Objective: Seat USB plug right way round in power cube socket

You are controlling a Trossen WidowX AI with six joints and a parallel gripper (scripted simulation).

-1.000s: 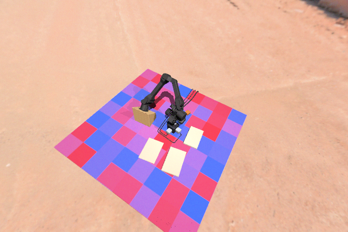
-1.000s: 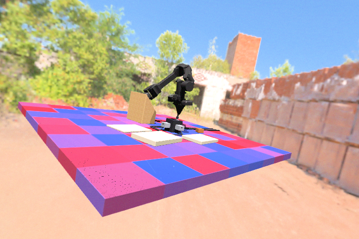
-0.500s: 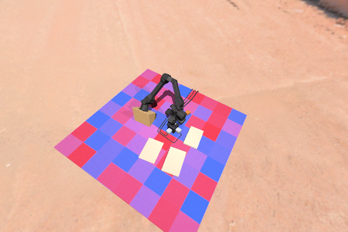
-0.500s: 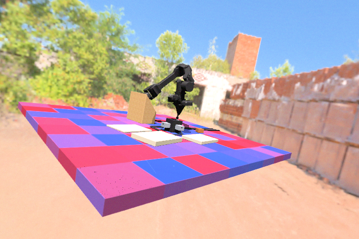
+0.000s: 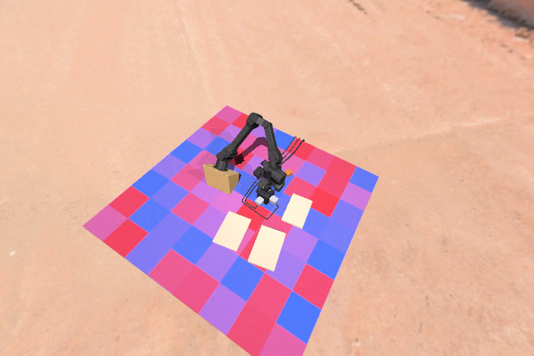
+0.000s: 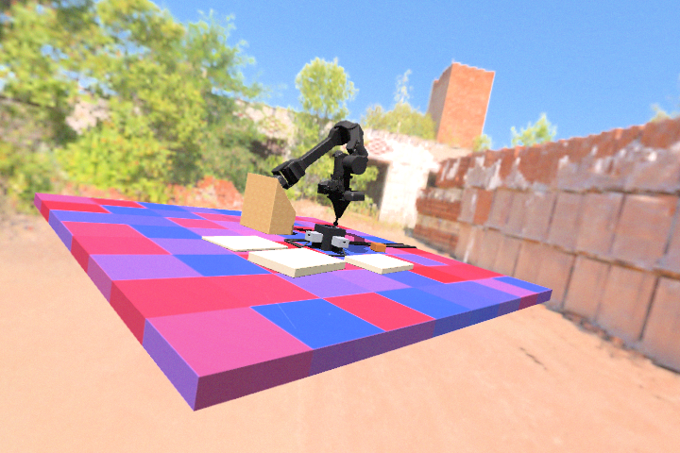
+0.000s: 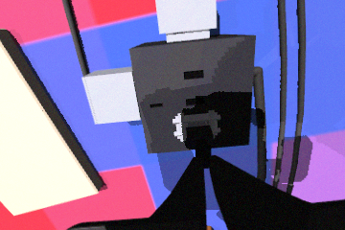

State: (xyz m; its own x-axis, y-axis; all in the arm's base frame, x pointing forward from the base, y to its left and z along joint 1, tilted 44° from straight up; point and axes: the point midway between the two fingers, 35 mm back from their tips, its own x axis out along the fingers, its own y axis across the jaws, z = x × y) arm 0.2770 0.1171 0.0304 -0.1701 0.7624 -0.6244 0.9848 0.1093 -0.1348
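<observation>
My gripper tip is now 1 cm to the left of the dark USB plug and 2 cm above it. Also, from my gripper tip: silver USB socket (1 cm to the right, 4 cm below); small orange block (1 cm ahead, 22 cm to the left, 9 cm below).
</observation>
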